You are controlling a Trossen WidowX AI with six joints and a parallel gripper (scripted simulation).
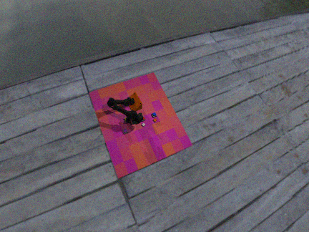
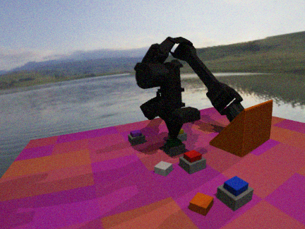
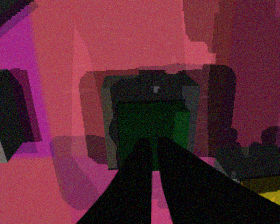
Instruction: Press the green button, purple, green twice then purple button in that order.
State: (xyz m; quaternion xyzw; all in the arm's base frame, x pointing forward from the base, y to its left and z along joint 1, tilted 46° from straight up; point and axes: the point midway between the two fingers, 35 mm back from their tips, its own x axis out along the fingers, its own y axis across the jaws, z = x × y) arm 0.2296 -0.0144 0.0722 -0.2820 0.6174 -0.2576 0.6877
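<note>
My gripper tip is now 14 cm to the left of the purple button, 7 cm short of it and 1 cm above it. The rest, counted from my gripper tip: red button 10 cm to the left, 1 cm below, 1 cm ahead; green button 1 cm below; yellow button 8 cm to the right, 6 cm behind, 1 cm below.
</note>
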